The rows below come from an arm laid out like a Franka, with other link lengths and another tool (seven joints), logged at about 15 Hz.
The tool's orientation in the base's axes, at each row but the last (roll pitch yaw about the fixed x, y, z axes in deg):
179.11 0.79 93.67
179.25 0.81 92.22
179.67 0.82 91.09
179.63 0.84 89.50
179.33 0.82 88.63
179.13 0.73 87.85
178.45 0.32 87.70
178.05 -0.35 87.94
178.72 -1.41 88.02
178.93 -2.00 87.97
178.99 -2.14 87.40
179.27 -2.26 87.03
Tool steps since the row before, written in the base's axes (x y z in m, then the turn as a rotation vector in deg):
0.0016 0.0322 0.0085 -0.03 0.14 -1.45
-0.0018 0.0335 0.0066 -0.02 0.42 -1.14
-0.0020 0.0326 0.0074 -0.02 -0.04 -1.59
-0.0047 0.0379 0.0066 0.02 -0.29 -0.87
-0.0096 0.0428 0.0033 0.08 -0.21 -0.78
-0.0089 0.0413 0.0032 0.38 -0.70 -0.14
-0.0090 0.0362 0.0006 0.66 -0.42 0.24
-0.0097 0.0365 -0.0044 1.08 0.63 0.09
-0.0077 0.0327 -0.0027 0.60 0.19 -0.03
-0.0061 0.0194 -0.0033 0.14 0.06 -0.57
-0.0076 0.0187 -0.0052 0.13 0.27 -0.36
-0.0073 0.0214 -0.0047 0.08 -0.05 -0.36
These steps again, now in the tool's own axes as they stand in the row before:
0.0319 0.0038 -0.0089 0.16 -0.04 1.45
0.0334 -0.0004 -0.0071 0.44 -0.02 1.13
0.0325 -0.0013 -0.0079 -0.02 -0.03 1.59
0.0378 -0.0050 -0.0072 -0.28 0.02 0.87
0.0425 -0.0106 -0.0040 -0.20 0.08 0.78
0.0409 -0.0104 -0.0039 -0.68 0.40 0.15
0.0358 -0.0104 -0.0011 -0.39 0.68 -0.22
0.0361 -0.0112 0.0042 0.67 1.06 -0.05
0.0323 -0.0089 0.0033 0.21 0.59 0.05
0.0190 -0.0069 0.0038 0.04 0.13 0.57
0.0181 -0.0085 0.0057 0.26 0.11 0.37
0.0208 -0.0085 0.0054 -0.06 0.08 0.36

